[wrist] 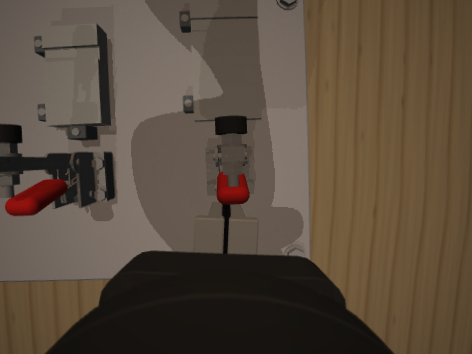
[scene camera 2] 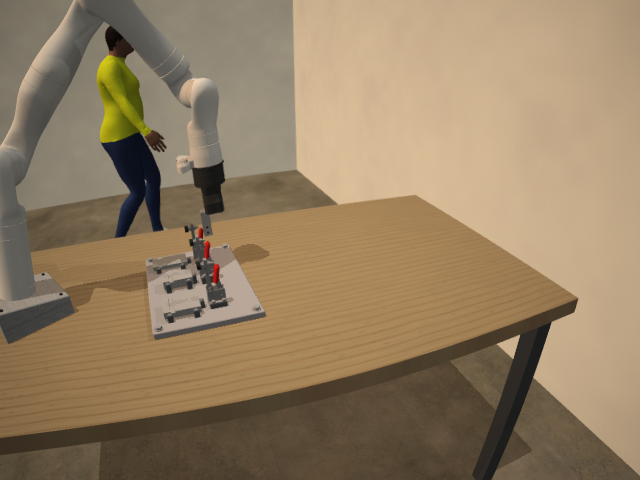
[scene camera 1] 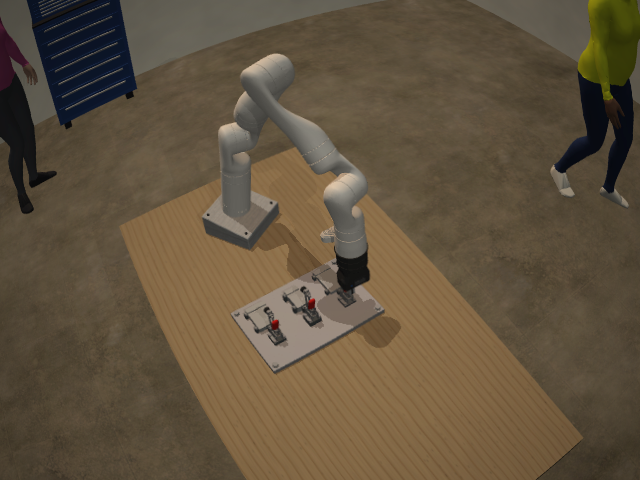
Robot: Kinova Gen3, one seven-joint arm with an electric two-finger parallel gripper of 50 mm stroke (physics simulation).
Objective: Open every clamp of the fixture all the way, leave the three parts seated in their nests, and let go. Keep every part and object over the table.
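Seen in the pictures: gripper, between the fingertips: (wrist: 225, 220) (scene camera 2: 208, 234) (scene camera 1: 350, 291); arm's base, origin of its link: (scene camera 2: 17, 292) (scene camera 1: 236, 206).
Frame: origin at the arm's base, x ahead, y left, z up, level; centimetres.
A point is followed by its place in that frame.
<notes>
The fixture plate (scene camera 1: 294, 346) {z -4.8, x 52.5, y -6.2 cm} (scene camera 2: 240, 294) {z -4.7, x 53.3, y -6.7 cm} (wrist: 150, 65) {z -4.7, x 38.0, y 6.3 cm} carries three clamps with red handles. The near clamp (scene camera 2: 216, 273) {z 2.8, x 48.7, y -9.8 cm} (scene camera 1: 275, 324) {z 3.1, x 49.1, y -9.0 cm} and the middle clamp (scene camera 2: 207, 250) {z 3.1, x 47.6, y 1.2 cm} (scene camera 1: 311, 303) {z 4.3, x 48.4, y 1.6 cm} (wrist: 37, 196) {z 4.0, x 47.3, y 2.7 cm} have raised arms. The far clamp (scene camera 2: 200, 233) {z 2.8, x 46.5, y 12.2 cm} (wrist: 233, 194) {z 3.7, x 46.7, y 13.0 cm} also seems raised; exact angles are unclear. Pale parts (scene camera 1: 261, 316) {z -2.6, x 40.8, y -10.0 cm} (scene camera 1: 297, 298) {z -2.1, x 40.4, y 1.1 cm} (scene camera 2: 184, 307) {z -2.7, x 41.0, y -12.0 cm} (scene camera 2: 179, 280) {z -2.4, x 40.2, y -0.7 cm} (wrist: 75, 85) {z -2.1, x 40.3, y 1.6 cm} (wrist: 227, 65) {z -3.1, x 38.1, y 12.3 cm} lie in their nests. My gripper (scene camera 2: 207, 229) {z 2.0, x 48.5, y 12.7 cm} (wrist: 225, 220) {z 2.0, x 48.5, y 12.7 cm} is shut and empty, beside the far clamp's handle on the side away from its part; contact is unclear. Its fingertips are hidden in scene camera 1.
The plate lies on the wooden table (scene camera 1: 413, 372) {z -6.2, x 75.4, y 16.4 cm} (scene camera 2: 387, 268) {z -6.2, x 89.4, y -3.7 cm} (wrist: 390, 150) {z -6.3, x 43.4, y 26.9 cm}. The robot's base block (scene camera 1: 227, 235) {z -3.3, x 7.1, y -6.4 cm} (scene camera 2: 38, 315) {z -3.0, x 6.6, y -6.7 cm} stands beyond the parts' side. A person in yellow (scene camera 1: 612, 46) (scene camera 2: 118, 98) and a blue cabinet (scene camera 1: 85, 62) stand off the table.
</notes>
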